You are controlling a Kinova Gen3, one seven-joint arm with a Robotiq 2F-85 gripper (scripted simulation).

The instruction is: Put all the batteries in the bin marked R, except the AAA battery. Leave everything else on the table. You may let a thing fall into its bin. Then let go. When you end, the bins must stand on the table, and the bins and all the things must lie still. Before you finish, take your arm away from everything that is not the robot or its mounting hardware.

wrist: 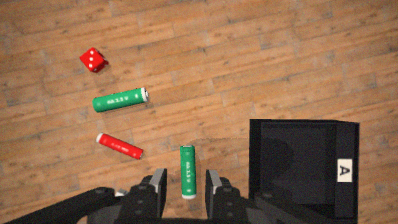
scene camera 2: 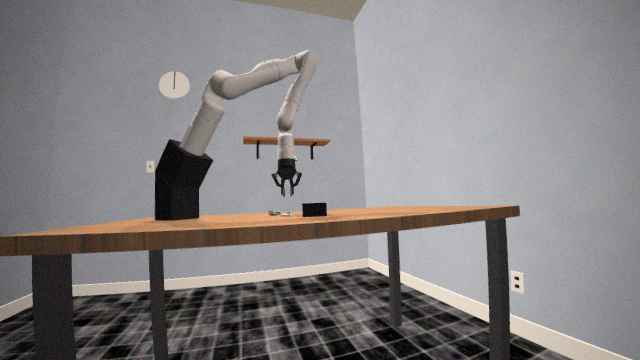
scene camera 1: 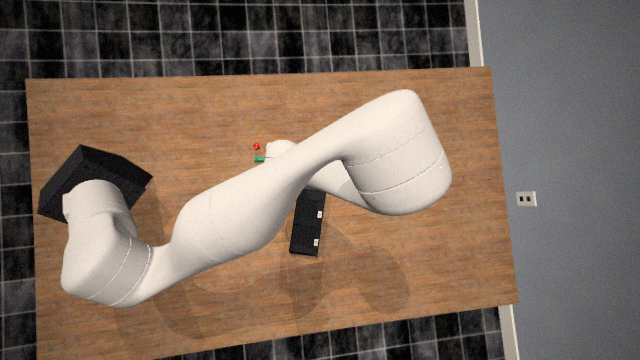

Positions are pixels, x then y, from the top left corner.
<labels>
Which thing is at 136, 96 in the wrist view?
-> A green battery.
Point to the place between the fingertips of my gripper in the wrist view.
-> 186, 183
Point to a green battery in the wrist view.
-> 187, 152
</labels>
